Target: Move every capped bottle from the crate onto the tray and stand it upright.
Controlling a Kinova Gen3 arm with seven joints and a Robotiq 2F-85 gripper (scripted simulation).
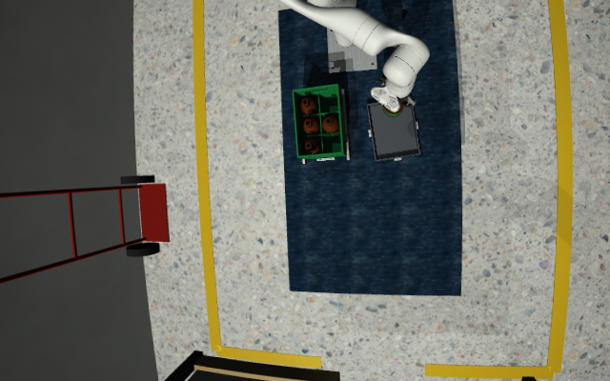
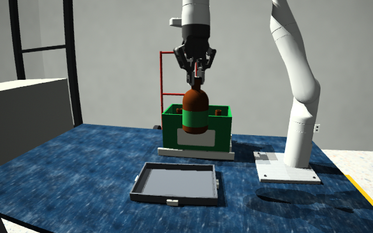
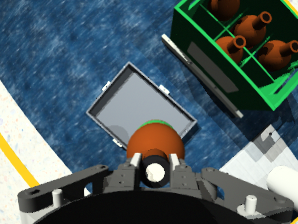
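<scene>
Right now the bottle is 70 mm below my hand. The rest, counted from my hand: grey tray: 320 mm below, 50 mm ahead, 30 mm to the left; green crate: 270 mm to the right, 250 mm below, 90 mm ahead.
</scene>
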